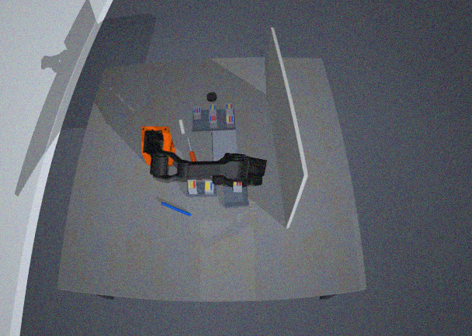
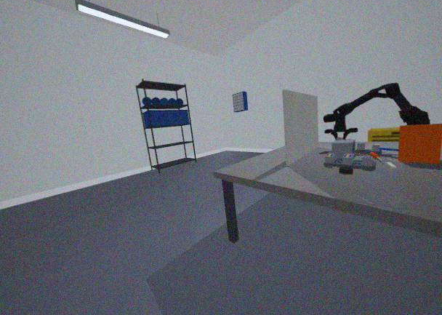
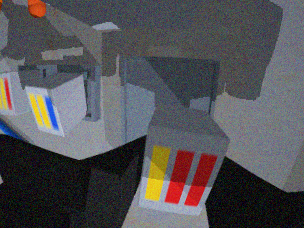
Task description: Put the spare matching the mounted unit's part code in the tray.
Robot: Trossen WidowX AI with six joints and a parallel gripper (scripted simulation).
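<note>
Right now the grey square tray is 60 mm below my gripper tip and 10 mm behind it. From my gripper tip the other things lie so: tall grey panel: 180 mm to the left, 180 mm ahead, 160 mm above; grey spare block: 20 mm above; blue marker pen: 260 mm behind, 70 mm to the right, 60 mm below.
</note>
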